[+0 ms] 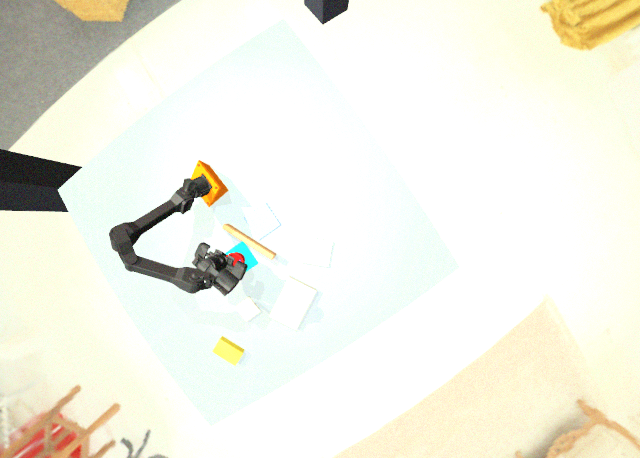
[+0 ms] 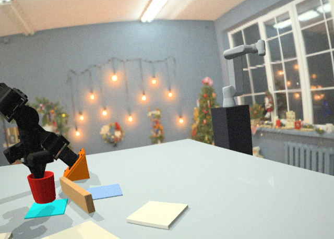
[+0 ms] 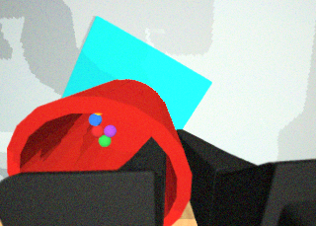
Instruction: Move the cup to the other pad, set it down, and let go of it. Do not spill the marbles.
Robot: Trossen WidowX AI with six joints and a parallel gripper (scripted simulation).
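The cyan pad is 7 cm below my gripper tip, 3 cm ahead of it and 1 cm to the left of it. The rest, counted from my gripper tip: red cup: 3 cm ahead, 1 cm to the left; then wooden block: 10 cm to the left, 5 cm below, 1 cm behind; then light blue pad: 18 cm to the left, 7 cm below, 4 cm behind.
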